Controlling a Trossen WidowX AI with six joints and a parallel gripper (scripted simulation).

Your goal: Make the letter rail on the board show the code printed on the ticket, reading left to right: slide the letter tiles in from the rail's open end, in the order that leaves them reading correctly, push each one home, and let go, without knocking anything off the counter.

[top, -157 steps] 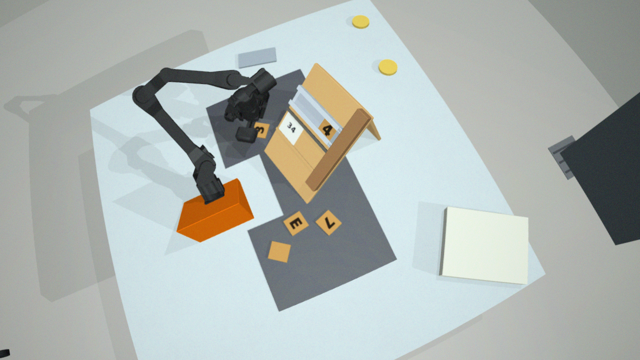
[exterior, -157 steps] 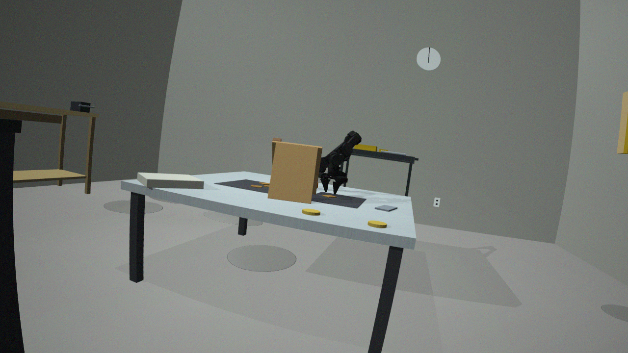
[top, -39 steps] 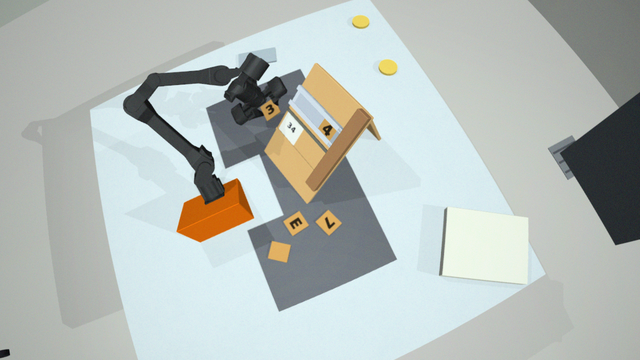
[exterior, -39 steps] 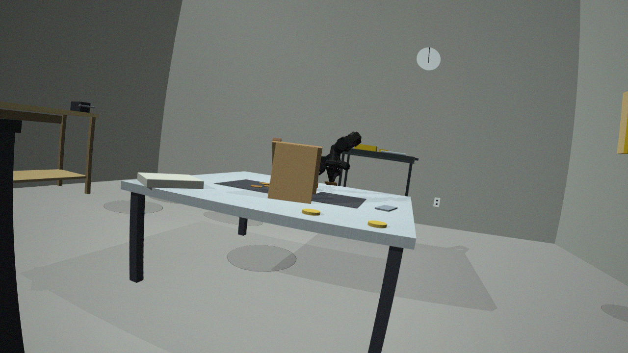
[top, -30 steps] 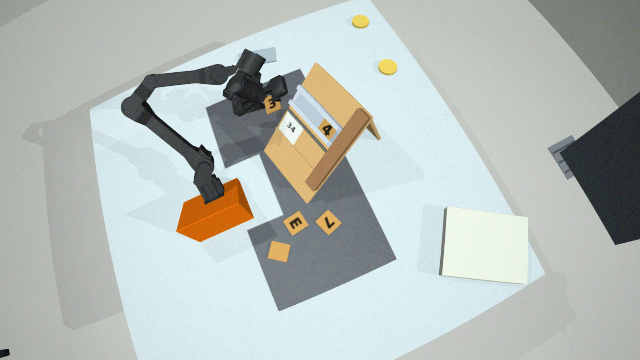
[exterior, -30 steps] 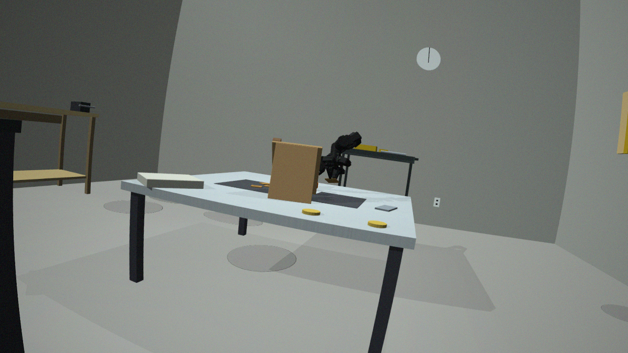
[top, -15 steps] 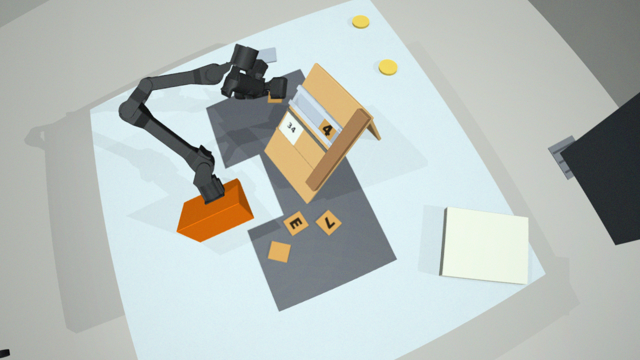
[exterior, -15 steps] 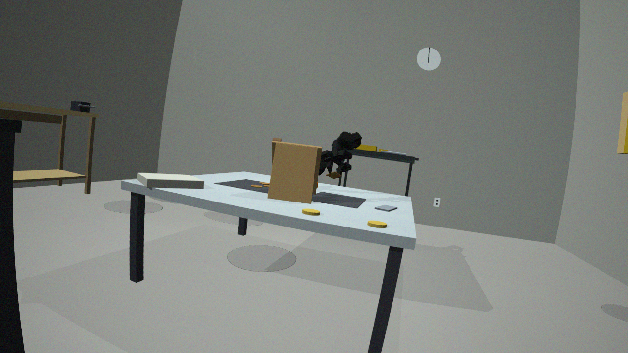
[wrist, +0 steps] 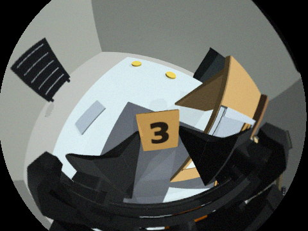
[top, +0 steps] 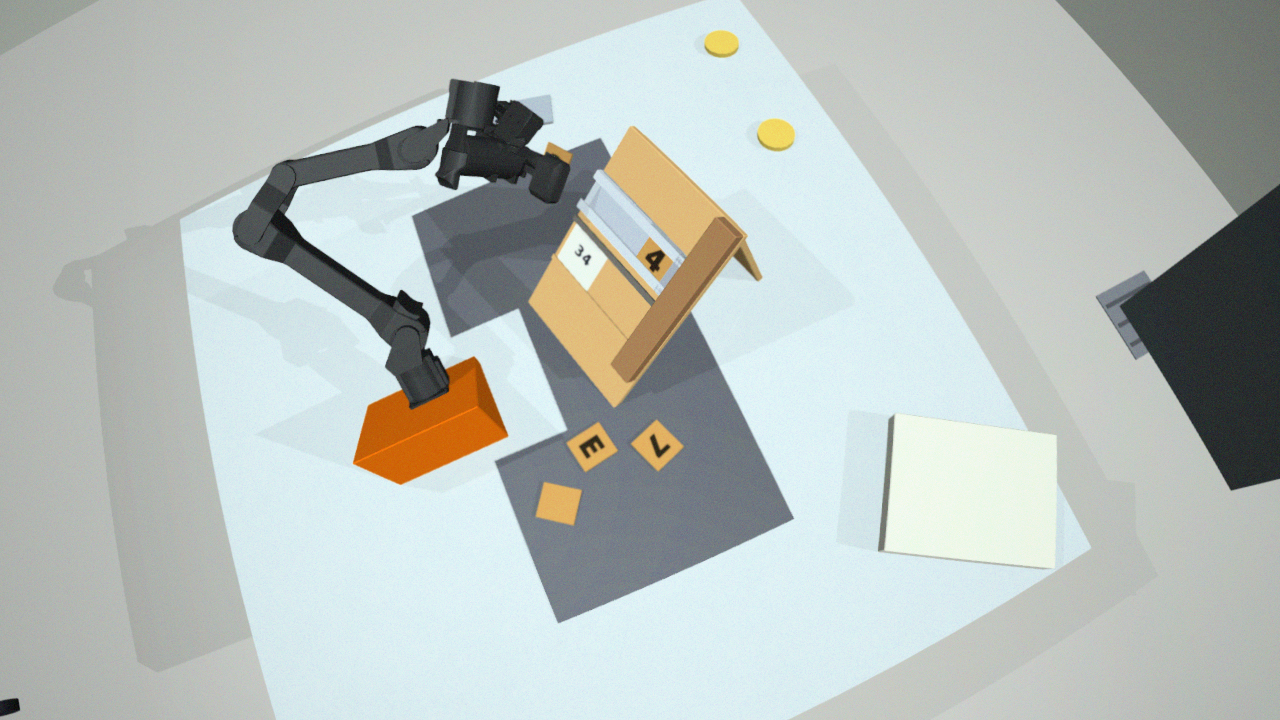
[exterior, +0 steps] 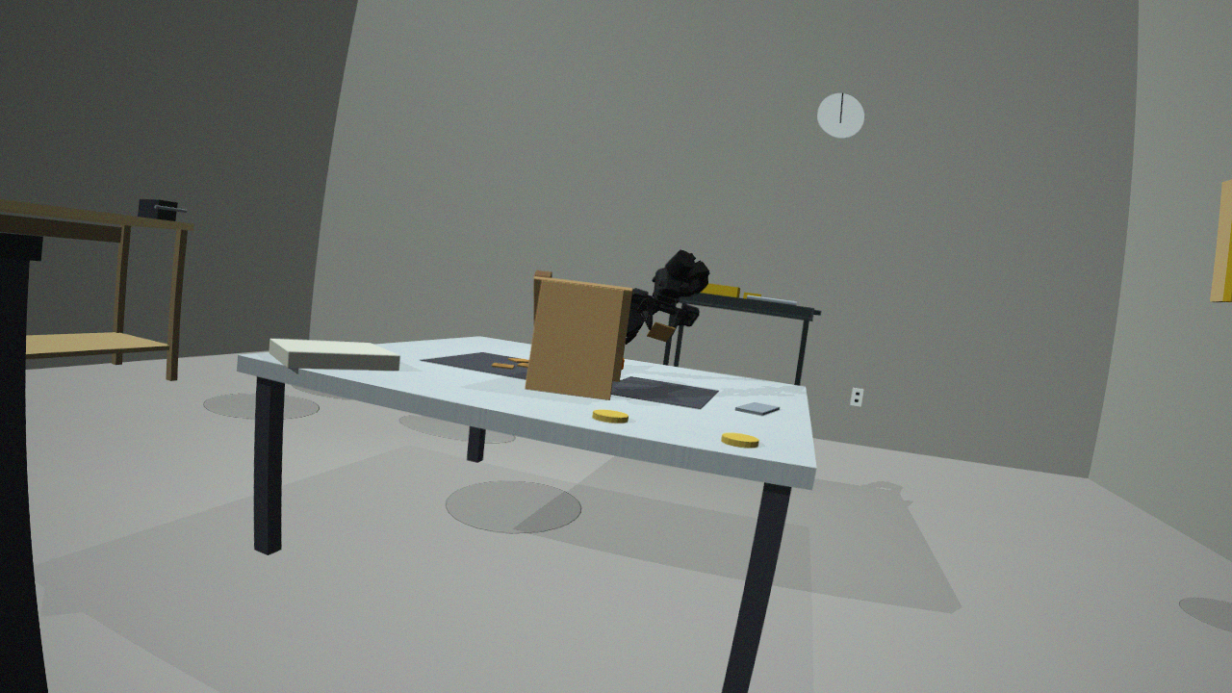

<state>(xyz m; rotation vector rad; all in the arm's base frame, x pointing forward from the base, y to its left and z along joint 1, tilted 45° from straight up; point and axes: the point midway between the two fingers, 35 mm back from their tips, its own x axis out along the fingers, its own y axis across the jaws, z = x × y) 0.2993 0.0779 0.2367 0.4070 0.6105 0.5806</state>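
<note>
The white ticket is 140 mm to the right of my gripper tip, 50 mm below it and 20 mm behind it. The rest, counted from my gripper tip: tile marked 4 (240 mm to the right, 60 mm ahead, 20 mm above); grey plate (270 mm to the left, 160 mm below); tile marked 3 (right at my gripper tip).
</note>
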